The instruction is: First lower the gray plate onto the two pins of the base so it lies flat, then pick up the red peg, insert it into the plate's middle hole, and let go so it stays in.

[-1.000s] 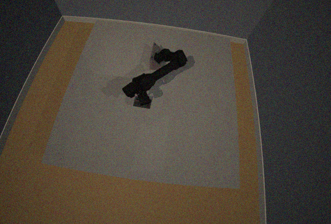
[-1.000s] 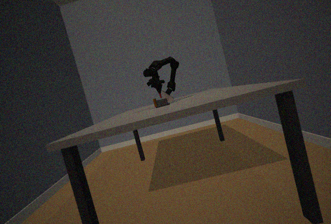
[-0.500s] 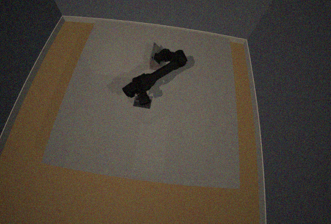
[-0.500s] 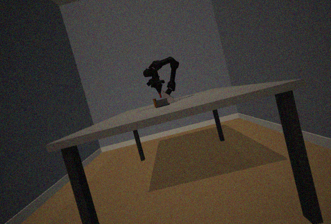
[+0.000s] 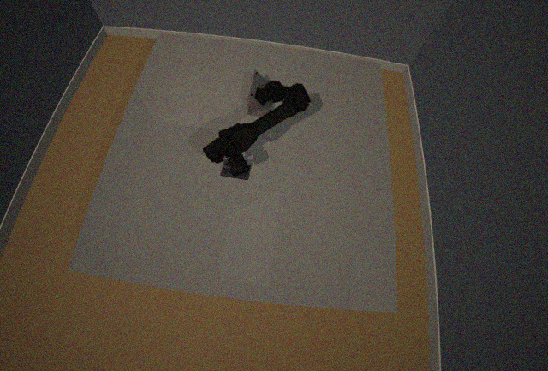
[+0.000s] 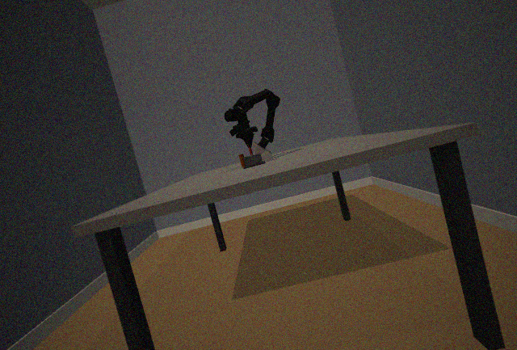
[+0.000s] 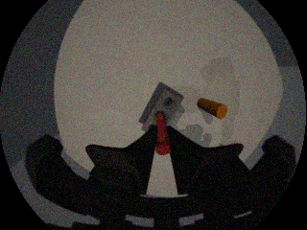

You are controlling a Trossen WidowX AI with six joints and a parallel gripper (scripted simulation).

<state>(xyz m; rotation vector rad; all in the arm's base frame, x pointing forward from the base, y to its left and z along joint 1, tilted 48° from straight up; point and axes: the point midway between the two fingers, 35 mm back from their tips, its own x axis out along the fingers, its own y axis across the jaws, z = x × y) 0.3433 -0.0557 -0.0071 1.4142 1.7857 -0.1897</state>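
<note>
The gray plate lies 60 mm below my gripper tip. Round my gripper tip: red peg right at my gripper tip; orange cylinder 90 mm behind, 70 mm to the right, 60 mm below; dark base 100 mm below.
</note>
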